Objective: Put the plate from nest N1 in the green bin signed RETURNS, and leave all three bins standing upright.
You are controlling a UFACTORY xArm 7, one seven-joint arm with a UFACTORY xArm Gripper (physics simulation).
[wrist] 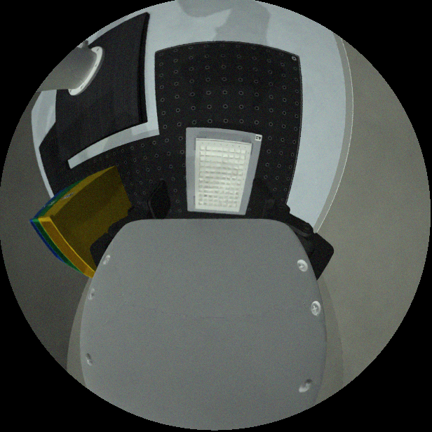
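A white plate [222, 175] with a grid of small wells lies in a grey nest [191, 172] on the black perforated board. The nest has a small upside-down label at its far right corner, which seems to read N1. My gripper [208, 190] is open and empty, with its fingers apart to the left and right of the plate's near end in the view; they look to be above it. A green bin [46, 234] shows as a thin strip at the left, mostly hidden behind the yellow bin. Its sign cannot be read.
The yellow bin [95, 205] stands close to the left finger, with a blue bin [34, 221] at the far left edge. The bins look upright. The robot's base [75, 72] stands on a black mat [112, 87] at upper left. The perforated board [225, 75] lies on a pale table [322, 105].
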